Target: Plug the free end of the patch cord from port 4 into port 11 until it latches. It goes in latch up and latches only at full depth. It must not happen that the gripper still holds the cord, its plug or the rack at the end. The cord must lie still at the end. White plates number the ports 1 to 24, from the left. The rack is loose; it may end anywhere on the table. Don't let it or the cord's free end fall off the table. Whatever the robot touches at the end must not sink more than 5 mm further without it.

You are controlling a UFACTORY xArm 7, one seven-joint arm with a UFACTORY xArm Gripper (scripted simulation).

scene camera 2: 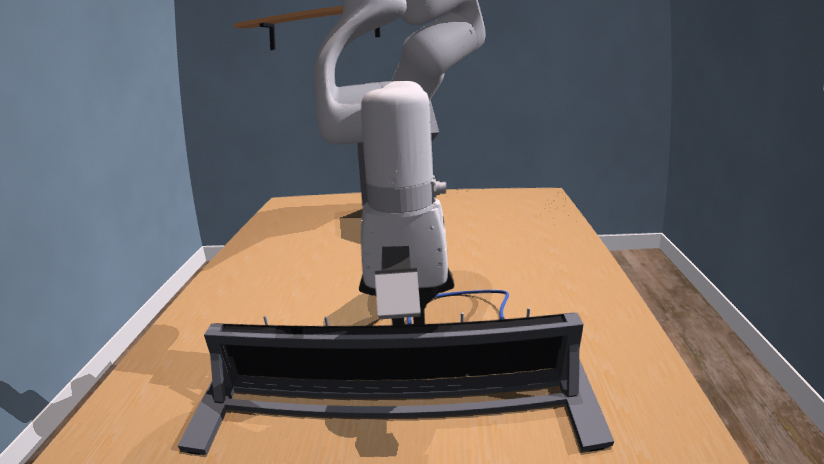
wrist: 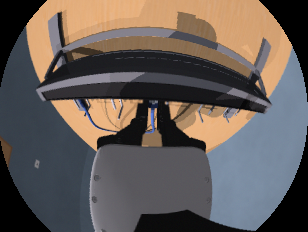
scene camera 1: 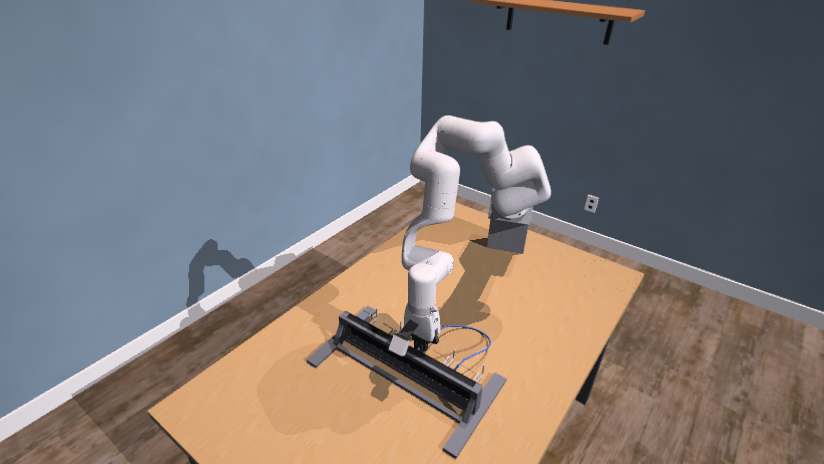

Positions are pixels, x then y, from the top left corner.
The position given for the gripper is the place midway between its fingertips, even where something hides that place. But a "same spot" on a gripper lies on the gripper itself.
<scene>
gripper: scene camera 2 409, 330; wrist; scene camera 1
same spot on gripper: [scene camera 1: 417, 340] = [wrist: 160, 121]
</scene>
